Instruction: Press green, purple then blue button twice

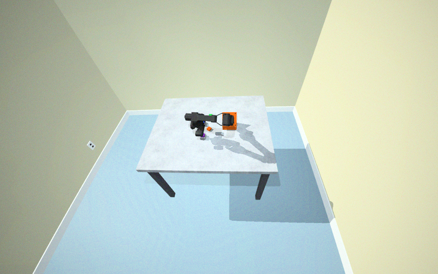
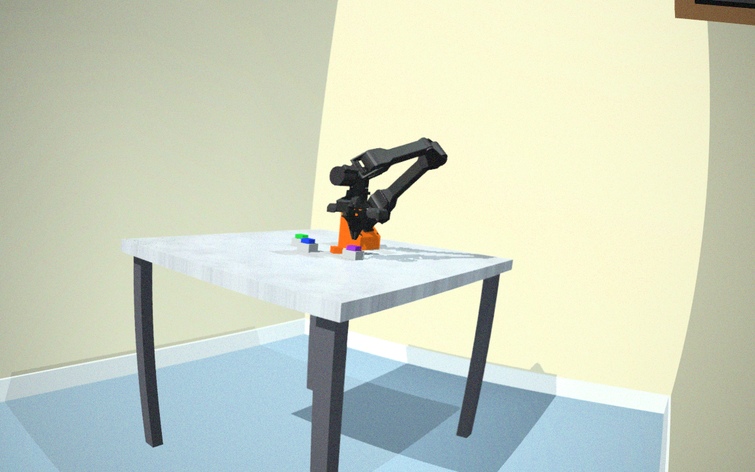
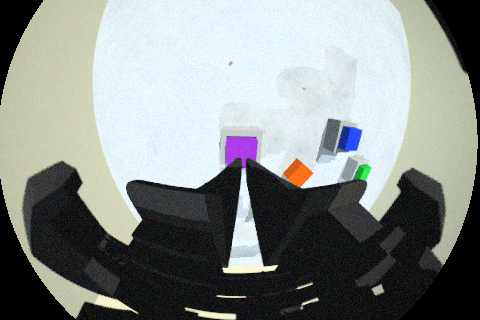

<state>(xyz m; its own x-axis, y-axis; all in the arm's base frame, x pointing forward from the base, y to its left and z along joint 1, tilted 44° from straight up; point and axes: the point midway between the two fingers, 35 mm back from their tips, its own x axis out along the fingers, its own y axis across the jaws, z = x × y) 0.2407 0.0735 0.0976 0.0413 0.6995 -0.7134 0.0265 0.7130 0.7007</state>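
Right now the purple button is 2 cm below my gripper tip. The rest, counted from my gripper tip: small orange block: 5 cm behind, 9 cm to the right, 5 cm below; then blue button: 2 cm ahead, 16 cm to the right, 2 cm below; then green button: 5 cm behind, 24 cm to the right, 2 cm below.
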